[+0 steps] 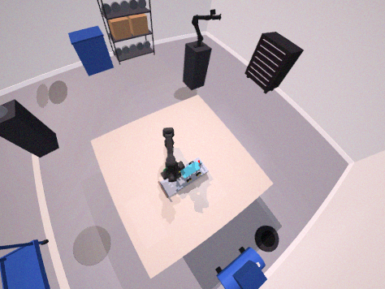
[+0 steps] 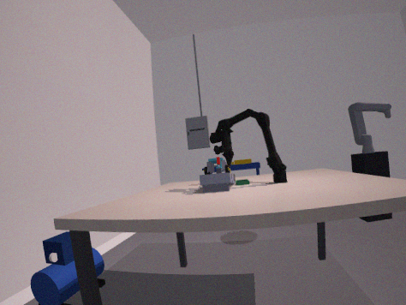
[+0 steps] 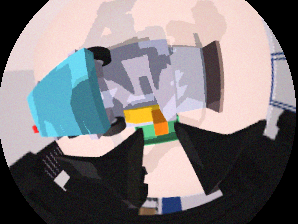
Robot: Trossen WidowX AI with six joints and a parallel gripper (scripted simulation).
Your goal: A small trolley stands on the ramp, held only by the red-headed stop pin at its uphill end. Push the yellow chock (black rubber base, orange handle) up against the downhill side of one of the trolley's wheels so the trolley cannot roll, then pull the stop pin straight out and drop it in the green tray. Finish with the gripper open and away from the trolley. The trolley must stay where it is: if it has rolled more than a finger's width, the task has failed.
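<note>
The yellow chock is 3 cm below my gripper tip, 2 cm to the left of it and 1 cm ahead of it. The rest, counted from my gripper tip: cyan trolley: 12 cm to the left, 6 cm ahead; then red-headed stop pin: 22 cm to the left, 4 cm ahead, 2 cm above.
</note>
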